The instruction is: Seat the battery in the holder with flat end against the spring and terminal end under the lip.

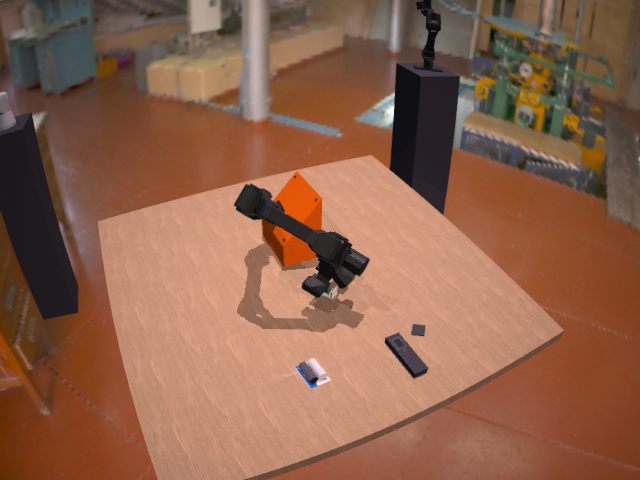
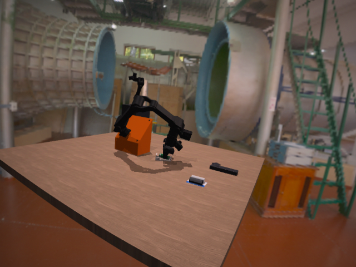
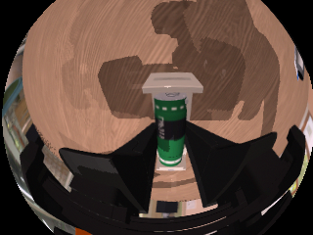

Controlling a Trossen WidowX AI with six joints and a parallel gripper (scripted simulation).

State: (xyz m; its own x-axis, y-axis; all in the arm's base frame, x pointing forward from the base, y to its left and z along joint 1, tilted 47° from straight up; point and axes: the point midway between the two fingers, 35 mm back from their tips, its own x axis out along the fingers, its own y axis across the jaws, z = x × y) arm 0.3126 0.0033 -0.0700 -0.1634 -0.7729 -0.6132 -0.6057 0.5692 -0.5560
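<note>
My gripper tip is now 10 mm below the battery. From my gripper tip the other things lie so: battery door: 270 mm ahead, 200 mm to the left, 10 mm below; then black remote: 350 mm ahead, 120 mm to the left.
</note>
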